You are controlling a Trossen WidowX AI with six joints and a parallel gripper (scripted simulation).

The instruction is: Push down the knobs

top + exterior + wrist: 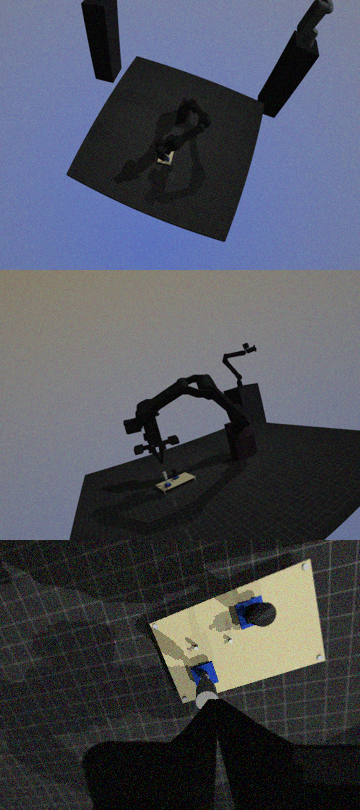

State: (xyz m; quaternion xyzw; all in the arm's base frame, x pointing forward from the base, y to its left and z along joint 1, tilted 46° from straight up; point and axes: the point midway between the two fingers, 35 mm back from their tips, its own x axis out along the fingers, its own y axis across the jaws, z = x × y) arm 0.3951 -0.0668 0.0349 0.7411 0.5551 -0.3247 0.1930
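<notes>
Right now my gripper tip is 7 cm above the potentiometer, 1 cm to the right of it and 1 cm short of it. The rest, counted from my gripper tip: dark knob: 7 cm below, 5 cm behind, 3 cm to the right.
</notes>
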